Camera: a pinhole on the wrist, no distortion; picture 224 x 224 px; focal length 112.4 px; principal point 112.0 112.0 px. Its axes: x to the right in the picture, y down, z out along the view. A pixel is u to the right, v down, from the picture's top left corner.
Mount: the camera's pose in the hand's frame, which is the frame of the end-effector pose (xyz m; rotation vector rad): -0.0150 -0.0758 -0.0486 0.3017 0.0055 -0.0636
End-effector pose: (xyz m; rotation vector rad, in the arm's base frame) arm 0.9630 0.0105 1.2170 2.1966 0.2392 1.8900
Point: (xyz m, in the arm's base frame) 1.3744 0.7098 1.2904
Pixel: 187 26
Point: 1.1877 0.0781 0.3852
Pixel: outside the picture
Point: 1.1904 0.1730 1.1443
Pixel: 123 104
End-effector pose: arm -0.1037 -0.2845 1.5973 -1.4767 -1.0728 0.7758
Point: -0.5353 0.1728 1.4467
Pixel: 160 179
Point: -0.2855 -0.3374 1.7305
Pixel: 60 86
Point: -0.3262 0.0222 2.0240
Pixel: 190 35
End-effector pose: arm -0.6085 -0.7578 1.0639 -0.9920 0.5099 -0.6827
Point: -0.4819 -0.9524 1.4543
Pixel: 202 25
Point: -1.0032 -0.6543 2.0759
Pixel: outside the picture
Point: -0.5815 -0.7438 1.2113
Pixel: 121 115
